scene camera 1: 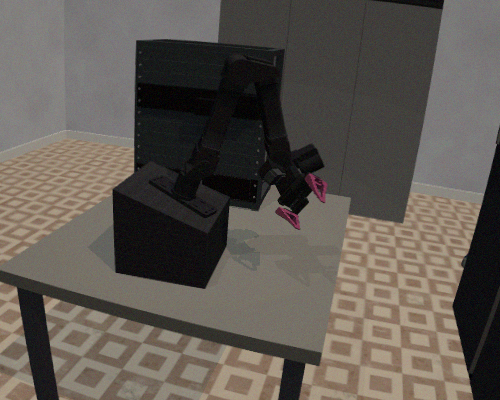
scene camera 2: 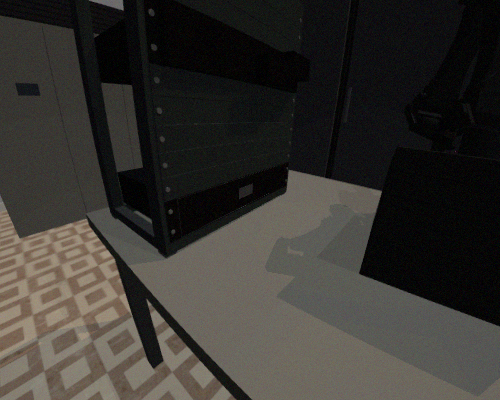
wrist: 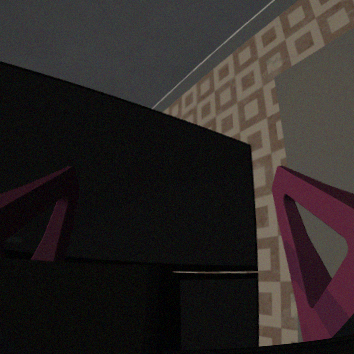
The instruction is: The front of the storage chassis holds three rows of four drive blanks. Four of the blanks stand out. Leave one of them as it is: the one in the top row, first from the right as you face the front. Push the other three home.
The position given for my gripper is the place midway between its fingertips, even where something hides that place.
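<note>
I can see my gripper (scene camera 1: 310,215), and the wrist view shows me my gripper (wrist: 175,177) as well. There is also a rack (scene camera 2: 231,71) in the scene. Scene camera 1 shows the rack (scene camera 1: 176,81) too, whereas in the wrist view the rack is out of frame.
</note>
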